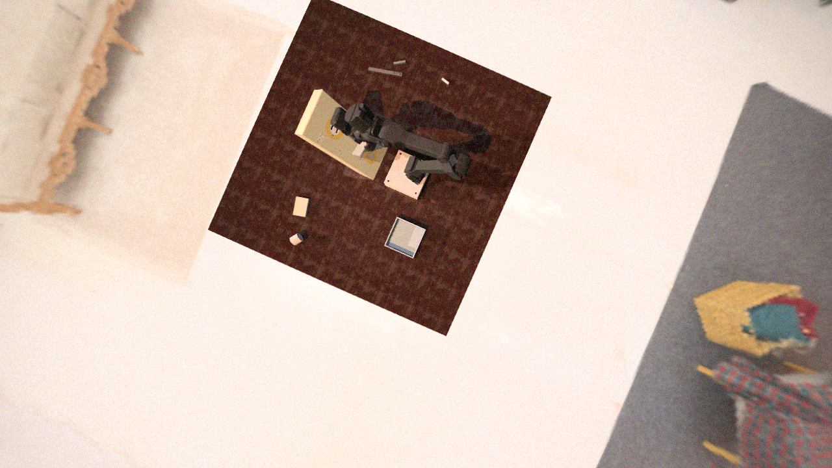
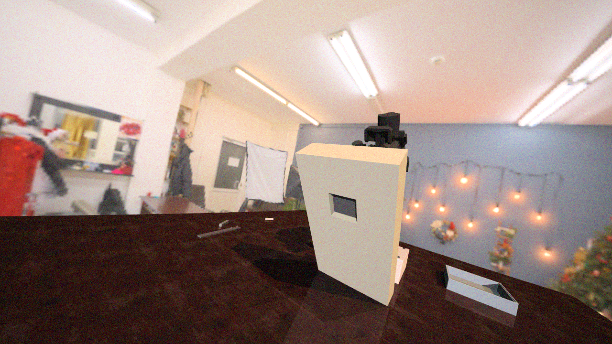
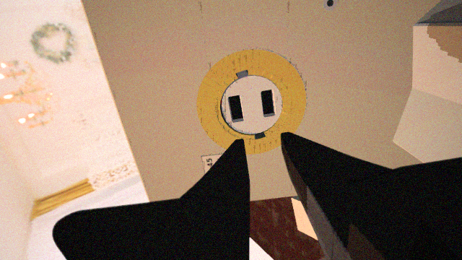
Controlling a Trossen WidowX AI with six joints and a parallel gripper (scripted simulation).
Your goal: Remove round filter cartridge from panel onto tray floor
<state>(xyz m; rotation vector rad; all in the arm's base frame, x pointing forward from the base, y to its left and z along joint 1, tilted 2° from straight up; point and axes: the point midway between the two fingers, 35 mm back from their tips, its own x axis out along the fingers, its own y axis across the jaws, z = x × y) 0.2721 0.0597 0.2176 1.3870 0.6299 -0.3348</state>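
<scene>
My gripper tip is 60 mm short of the round filter cartridge, 10 mm to the right of it and 40 mm above it. Also, from my gripper tip: small peg 140 mm behind, 540 mm to the right, 260 mm below; service panel 20 mm ahead, 120 mm below; grey tray 420 mm behind, 210 mm to the left, 260 mm below.
</scene>
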